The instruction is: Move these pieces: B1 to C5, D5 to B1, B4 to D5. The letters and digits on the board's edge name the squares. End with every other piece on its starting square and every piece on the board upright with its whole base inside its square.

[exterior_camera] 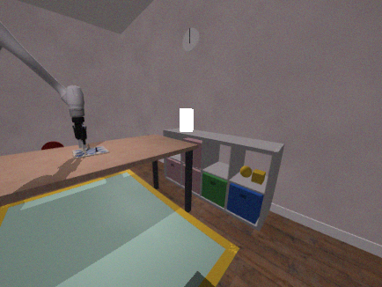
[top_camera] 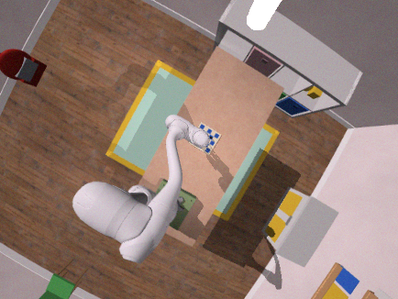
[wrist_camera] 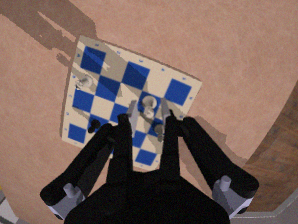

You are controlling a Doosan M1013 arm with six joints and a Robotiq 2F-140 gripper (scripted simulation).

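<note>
Right now my hand is 6 cm above the chessboard, 4 cm to the left of it and 4 cm short of it. From my hand the other things lie so: dark chess piece: 9 cm to the right, 7 cm ahead, 4 cm below.
</note>
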